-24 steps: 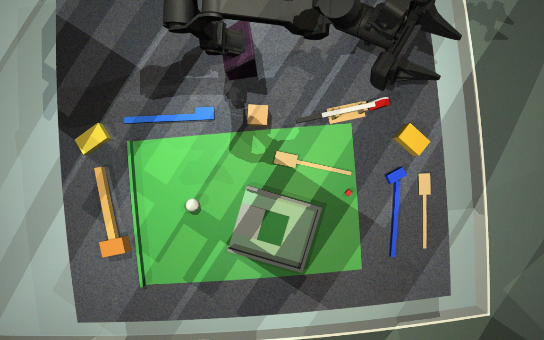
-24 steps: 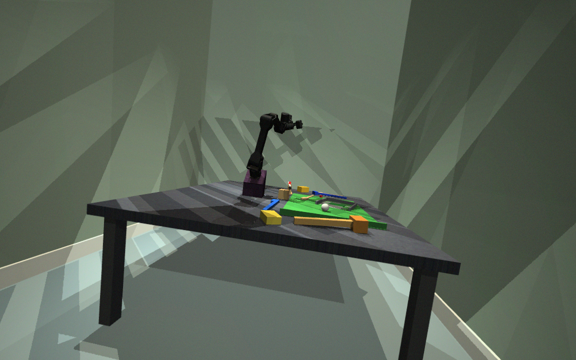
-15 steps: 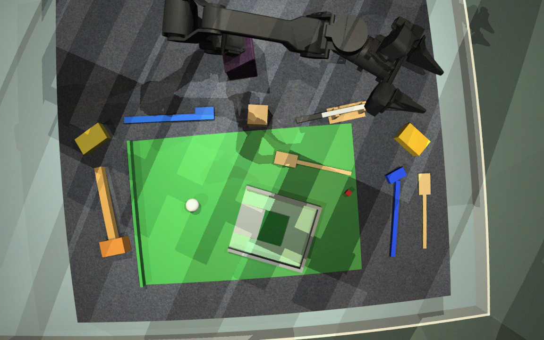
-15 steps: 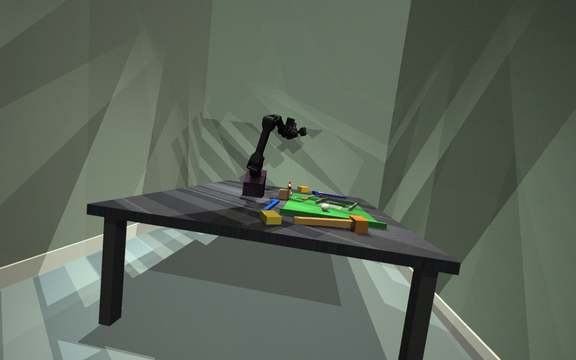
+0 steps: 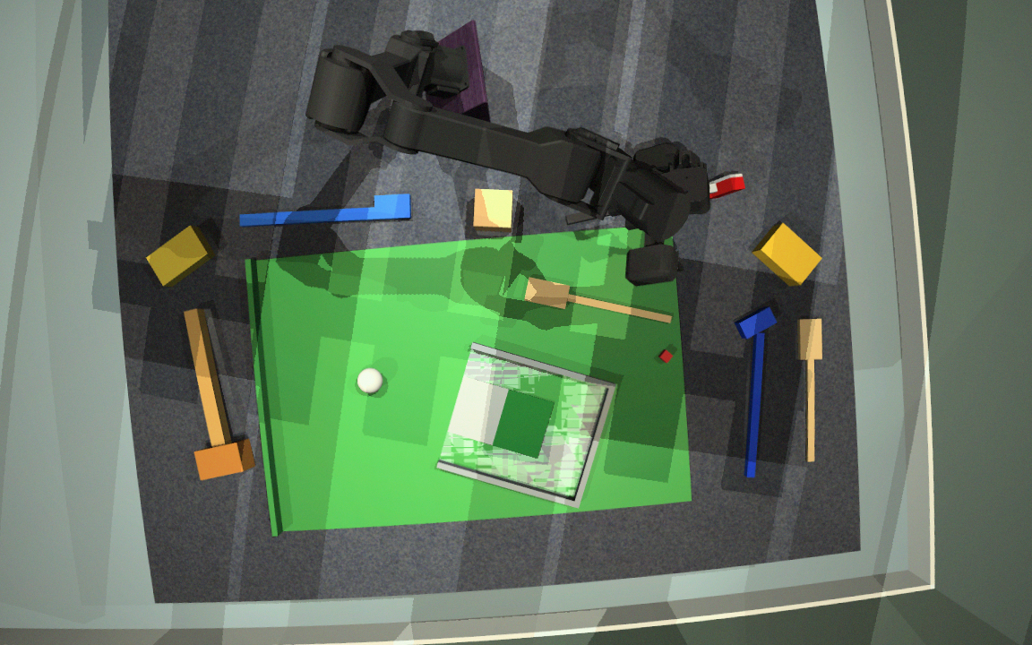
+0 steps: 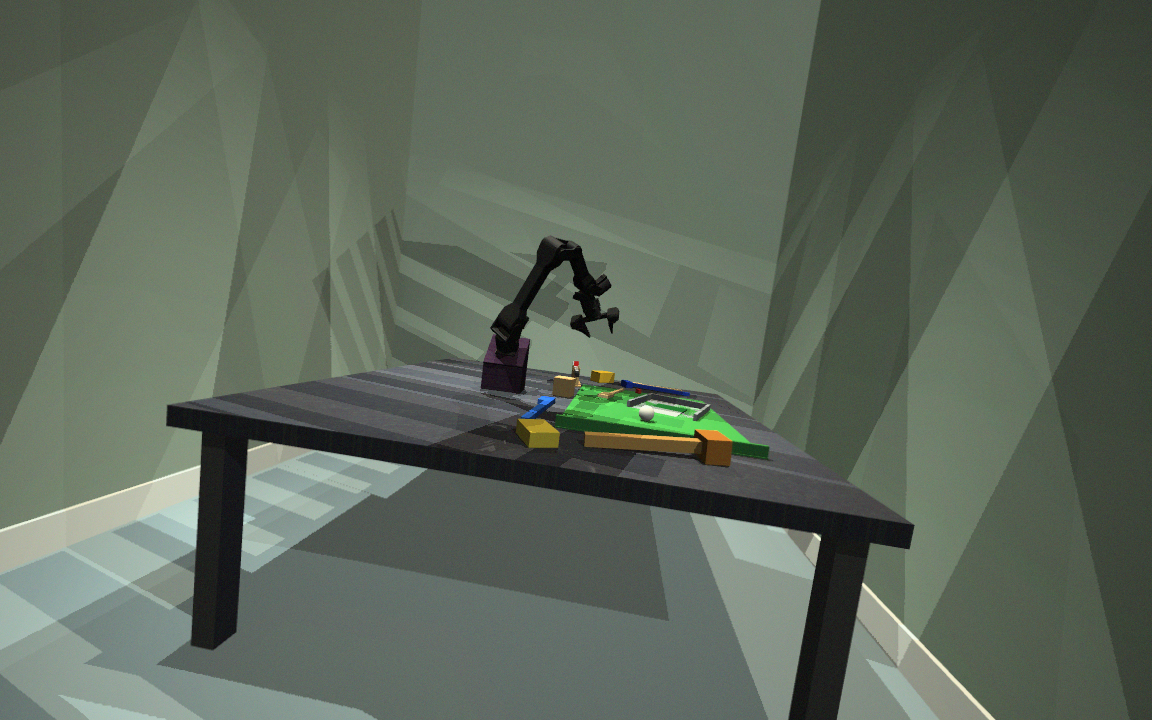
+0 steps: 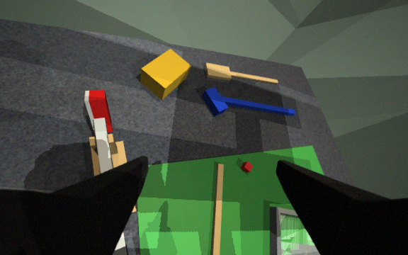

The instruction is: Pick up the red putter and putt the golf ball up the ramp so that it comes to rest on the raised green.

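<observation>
Right now the red putter is 8 cm behind my gripper tip, 1 cm to the left of it and 16 cm below it. The rest, counted from my gripper tip: blue putter (25 cm ahead, 15 cm to the left, 20 cm below); tan stand (8 cm behind, 3 cm to the left, 18 cm below); red cube (18 cm ahead, 20 cm below).
</observation>
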